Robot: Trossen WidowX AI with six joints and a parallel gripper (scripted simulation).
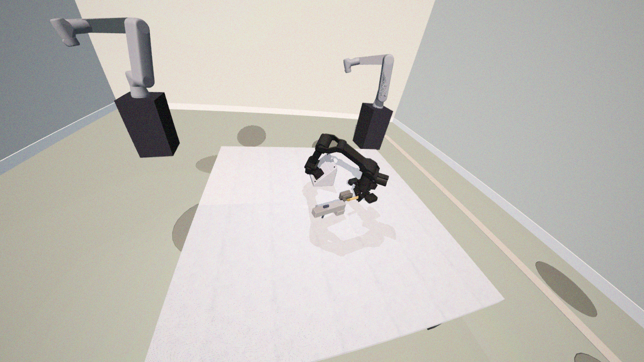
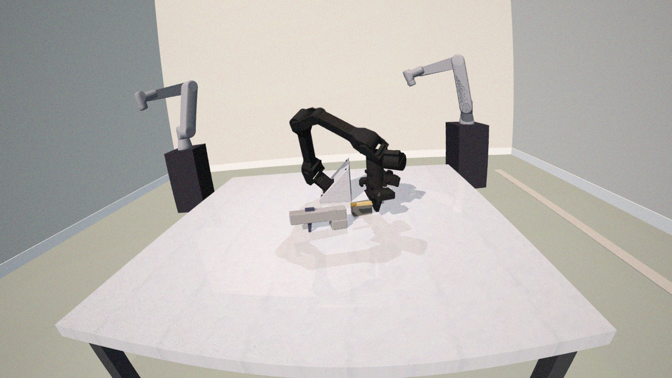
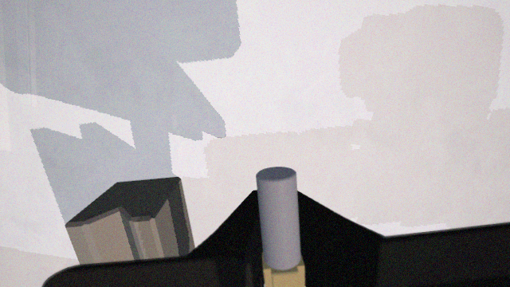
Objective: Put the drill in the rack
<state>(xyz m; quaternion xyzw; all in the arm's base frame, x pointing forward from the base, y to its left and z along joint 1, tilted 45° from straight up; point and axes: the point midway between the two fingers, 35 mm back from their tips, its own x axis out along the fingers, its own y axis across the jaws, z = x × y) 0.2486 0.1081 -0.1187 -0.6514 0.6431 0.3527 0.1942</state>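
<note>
Right now my gripper tip is 40 mm to the left of the drill, 40 mm below it and 10 mm short of it. The rest, counted from my gripper tip: rack 60 mm behind, 50 mm to the right, 10 mm below; then light grey housing 190 mm to the right, 40 mm ahead, 20 mm above; then dark key 220 mm to the right, 50 mm ahead, 20 mm above.
</note>
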